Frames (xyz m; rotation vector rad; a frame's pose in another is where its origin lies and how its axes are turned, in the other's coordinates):
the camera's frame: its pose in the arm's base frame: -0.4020 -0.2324 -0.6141 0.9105 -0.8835 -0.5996
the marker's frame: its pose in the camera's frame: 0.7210 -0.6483 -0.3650 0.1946 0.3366 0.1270
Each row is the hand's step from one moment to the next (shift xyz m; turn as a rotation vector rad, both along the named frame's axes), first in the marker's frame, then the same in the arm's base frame.
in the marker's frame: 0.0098 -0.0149 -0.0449 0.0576 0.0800 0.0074
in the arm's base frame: 0.0378 0.0207 -0.0218 0.0277 0.0028 0.0949
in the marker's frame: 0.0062 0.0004 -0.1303 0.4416 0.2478 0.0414
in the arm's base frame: 0.0863 0.0918 -0.0339 0.2756 -0.1375 0.4041
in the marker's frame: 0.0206 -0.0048 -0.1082 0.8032 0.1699 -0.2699
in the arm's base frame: 0.0842 0.0660 -0.0265 0.7588 -0.1301 0.3925
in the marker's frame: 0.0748 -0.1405 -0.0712 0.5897 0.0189 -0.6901
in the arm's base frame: 0.1226 -0.0515 -0.1128 0.8808 0.2127 0.0570
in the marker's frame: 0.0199 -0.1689 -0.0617 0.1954 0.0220 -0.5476
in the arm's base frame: 0.0788 -0.0439 -0.1568 0.4893 0.3096 -0.0574
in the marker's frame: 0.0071 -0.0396 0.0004 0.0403 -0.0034 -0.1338
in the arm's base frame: 0.0110 -0.0223 -0.0316 0.1151 0.0753 -0.0246
